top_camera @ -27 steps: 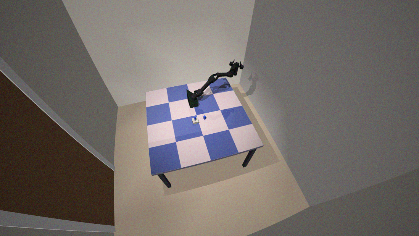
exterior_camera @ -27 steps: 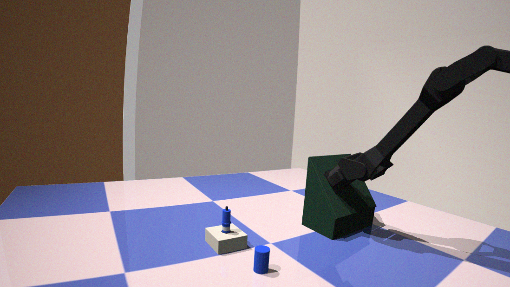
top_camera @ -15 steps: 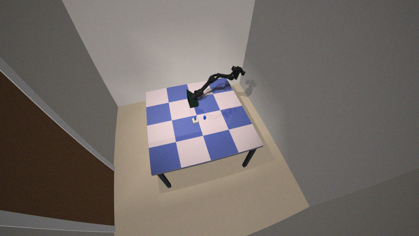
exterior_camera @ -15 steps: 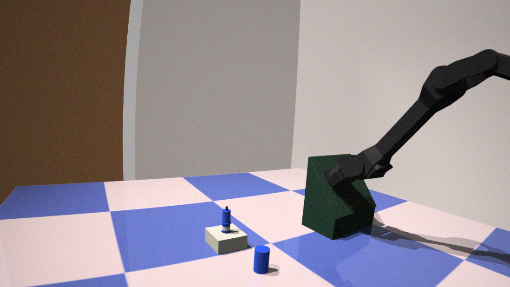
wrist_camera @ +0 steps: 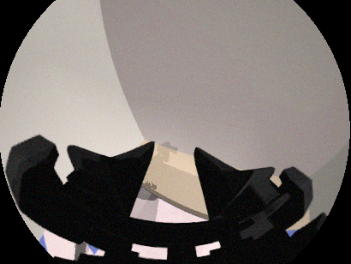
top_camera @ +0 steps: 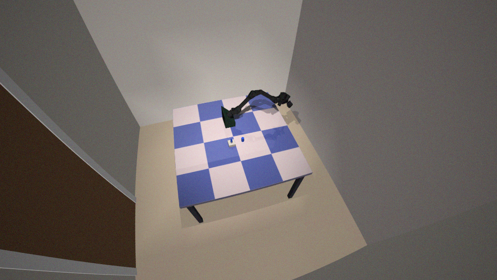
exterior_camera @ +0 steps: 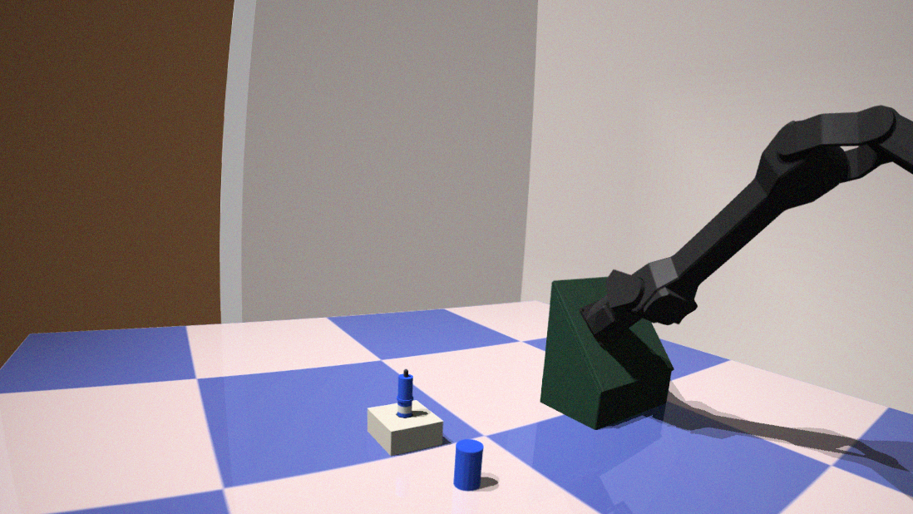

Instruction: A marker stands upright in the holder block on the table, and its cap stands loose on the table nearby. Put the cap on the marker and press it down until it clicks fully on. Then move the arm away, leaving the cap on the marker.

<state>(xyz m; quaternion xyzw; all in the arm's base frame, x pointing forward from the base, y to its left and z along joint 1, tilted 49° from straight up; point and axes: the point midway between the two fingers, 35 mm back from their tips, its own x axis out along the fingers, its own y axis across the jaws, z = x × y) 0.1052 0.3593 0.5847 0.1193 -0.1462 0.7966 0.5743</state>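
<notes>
My gripper tip is now 19 cm short of the blue cap, 66 cm to the left of it and 20 cm above it.
</notes>
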